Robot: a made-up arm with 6 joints.
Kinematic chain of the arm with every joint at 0, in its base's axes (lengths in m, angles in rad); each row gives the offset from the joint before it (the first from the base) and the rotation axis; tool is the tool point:
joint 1: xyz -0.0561 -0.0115 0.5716 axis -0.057 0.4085 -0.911
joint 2: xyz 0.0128 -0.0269 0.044 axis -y
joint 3: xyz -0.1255 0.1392 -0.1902 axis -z
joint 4: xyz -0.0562 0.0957 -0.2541 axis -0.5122 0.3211 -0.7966
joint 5: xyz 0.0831 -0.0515 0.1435 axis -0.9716 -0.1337 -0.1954
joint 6: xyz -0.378 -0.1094 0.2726 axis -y
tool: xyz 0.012 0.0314 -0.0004
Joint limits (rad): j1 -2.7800..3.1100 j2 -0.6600..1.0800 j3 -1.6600..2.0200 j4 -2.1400..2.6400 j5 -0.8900..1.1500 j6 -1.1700..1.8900
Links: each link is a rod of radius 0.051 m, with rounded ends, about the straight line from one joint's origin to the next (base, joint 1, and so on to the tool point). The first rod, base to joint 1, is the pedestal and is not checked.
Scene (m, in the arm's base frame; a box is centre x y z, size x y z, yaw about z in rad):
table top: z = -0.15
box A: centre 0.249 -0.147 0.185 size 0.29 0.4 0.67 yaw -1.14
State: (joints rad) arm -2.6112 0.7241 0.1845 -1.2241 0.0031 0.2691
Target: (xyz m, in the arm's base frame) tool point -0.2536 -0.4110 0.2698
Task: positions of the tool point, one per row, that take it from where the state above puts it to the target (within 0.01 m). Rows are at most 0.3 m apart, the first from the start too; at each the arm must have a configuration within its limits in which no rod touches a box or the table.
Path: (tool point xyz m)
1: 0.2377 0.2846 0.2960
2: 0.1784 0.1171 0.1325
3: -0.0119 0.0188 0.0529
4: -0.2328 0.0334 0.0885
5: -0.2397 -0.0973 0.1005
6: -0.2457 -0.2167 0.1380
7: -0.2503 -0.3217 0.1959
8: -0.2536 -0.4110 0.2698

